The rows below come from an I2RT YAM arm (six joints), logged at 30 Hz.
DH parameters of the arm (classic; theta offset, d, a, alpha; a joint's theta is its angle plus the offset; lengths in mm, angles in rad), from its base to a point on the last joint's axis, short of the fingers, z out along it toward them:
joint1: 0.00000 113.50 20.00 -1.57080
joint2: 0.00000 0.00 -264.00 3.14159
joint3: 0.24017 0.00 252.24 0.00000
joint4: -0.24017 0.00 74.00 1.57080
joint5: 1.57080 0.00 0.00 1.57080
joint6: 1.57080 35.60 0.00 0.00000
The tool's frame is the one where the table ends.
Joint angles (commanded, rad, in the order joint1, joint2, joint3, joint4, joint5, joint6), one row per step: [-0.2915 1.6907 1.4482 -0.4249 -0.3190 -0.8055]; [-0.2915 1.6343 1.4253 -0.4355 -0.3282 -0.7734]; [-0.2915 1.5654 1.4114 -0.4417 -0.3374 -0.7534]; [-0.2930 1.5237 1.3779 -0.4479 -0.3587 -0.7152]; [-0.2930 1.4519 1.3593 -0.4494 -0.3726 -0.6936]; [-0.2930 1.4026 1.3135 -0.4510 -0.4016 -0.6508]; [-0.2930 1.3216 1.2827 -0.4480 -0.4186 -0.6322]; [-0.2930 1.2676 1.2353 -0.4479 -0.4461 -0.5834]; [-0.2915 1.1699 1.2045 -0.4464 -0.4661 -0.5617]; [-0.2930 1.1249 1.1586 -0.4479 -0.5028 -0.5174]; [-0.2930 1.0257 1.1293 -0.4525 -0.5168 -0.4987]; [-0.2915 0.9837 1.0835 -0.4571 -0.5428 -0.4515]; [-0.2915 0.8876 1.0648 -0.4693 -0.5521 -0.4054]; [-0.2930 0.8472 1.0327 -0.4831 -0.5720 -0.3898]
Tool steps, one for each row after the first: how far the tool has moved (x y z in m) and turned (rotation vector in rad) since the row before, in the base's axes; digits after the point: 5 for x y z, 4 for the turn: [-0.01286 0.00418 0.01183 0.0248 -0.0207 -0.0113]; [-0.01526 0.00490 0.01871 0.0077 -0.0464 -0.0035]; [-0.01074 0.00342 0.00209 0.0431 -0.0014 -0.0040]; [-0.01679 0.00555 0.01652 0.0107 -0.0492 0.0009]; [-0.01240 0.00474 -0.00061 0.0509 -0.0005 0.0044]; [-0.01952 0.00647 0.01310 0.0090 -0.0505 0.0064]; [-0.01323 0.00492 -0.00144 0.0538 -0.0019 0.0037]; [-0.02404 0.00832 0.01417 0.0081 -0.0639 0.0111]; [-0.01069 0.00403 -0.00509 0.0551 0.0075 0.0164]; [-0.02482 0.00794 0.01080 0.0033 -0.0597 0.0069]; [-0.00907 0.00390 -0.00751 0.0545 0.0173 0.0118]; [-0.02446 0.00763 0.00959 0.0267 -0.0510 -0.0037]; [-0.00899 0.00305 -0.00543 0.0216 0.0079 0.0137]
